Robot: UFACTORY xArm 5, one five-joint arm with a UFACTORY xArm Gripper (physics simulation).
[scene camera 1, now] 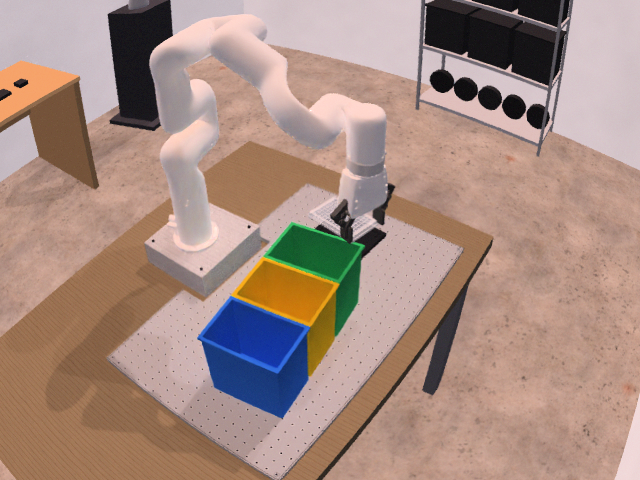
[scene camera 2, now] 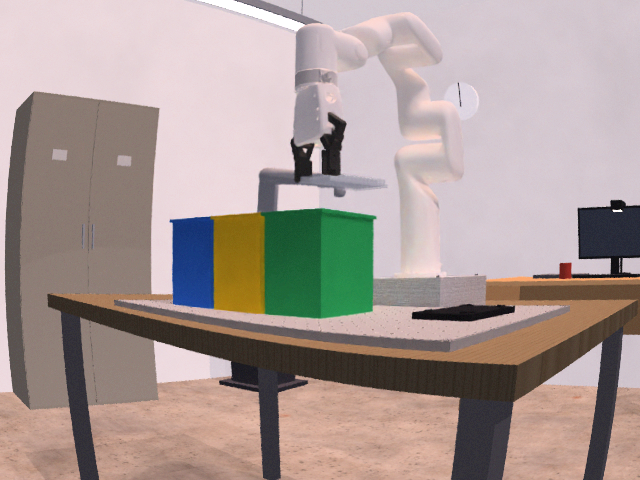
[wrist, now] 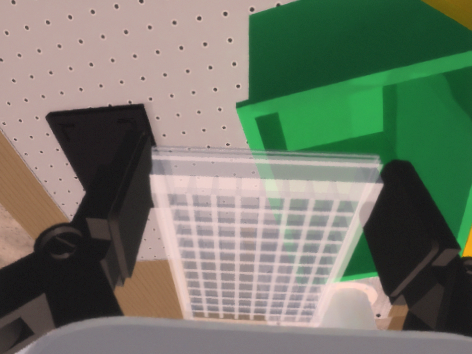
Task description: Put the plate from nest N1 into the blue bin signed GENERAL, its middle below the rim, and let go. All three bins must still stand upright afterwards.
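Frame: origin at the arm's base, x ahead, y left, z up, level; millimetres.
Seen in the pictures: gripper, fingertip midpoint: [scene camera 1: 362, 230] [scene camera 2: 316, 179] [wrist: 266, 175]; arm's base, origin of the base link: [scene camera 1: 196, 236] [scene camera 2: 420, 277] [wrist: 338, 296].
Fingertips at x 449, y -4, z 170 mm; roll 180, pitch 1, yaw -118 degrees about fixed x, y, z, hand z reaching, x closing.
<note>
Pixels of each thing's top centre, then the offset from my fingertips to it.
- blue bin, middle of its top: [scene camera 1: 252, 333] [scene camera 2: 218, 220] dy -309, dx -104, dz -49 mm
- yellow bin, middle of its top: [scene camera 2: 265, 217] [scene camera 1: 285, 290] dy -178, dx -97, dz -49 mm
- green bin, middle of its top: [wrist: 376, 204] [scene camera 2: 320, 214] [scene camera 1: 314, 251] dy -48, dx -90, dz -49 mm
- flat black nest, middle of its top: [wrist: 113, 168] [scene camera 2: 466, 307] [scene camera 1: 349, 231] dy +230, dx -110, dz -214 mm
A clear, gridded plate [scene camera 1: 323, 211] [scene camera 2: 361, 181] [wrist: 255, 240] is held roughly level between the black fingers of my gripper [scene camera 1: 364, 225] [scene camera 2: 316, 173] [wrist: 266, 175], which is shut on its two sides. It hangs above rim height, by the outer end of the green bin. The blue bin [scene camera 1: 248, 374] [scene camera 2: 192, 263] stands upright at the far end of the row from my gripper. Its inside looks empty in scene camera 1; its sign cannot be read.
The yellow bin [scene camera 1: 323, 335] [scene camera 2: 237, 263] stands upright between the blue bin and the green bin [scene camera 1: 348, 299] [scene camera 2: 292, 263] [wrist: 350, 50], also upright. A flat black nest [scene camera 1: 373, 240] [scene camera 2: 462, 312] [wrist: 97, 130] lies beyond the green bin. The arm's base block [scene camera 1: 178, 260] [scene camera 2: 462, 291] stands beside the row.
</note>
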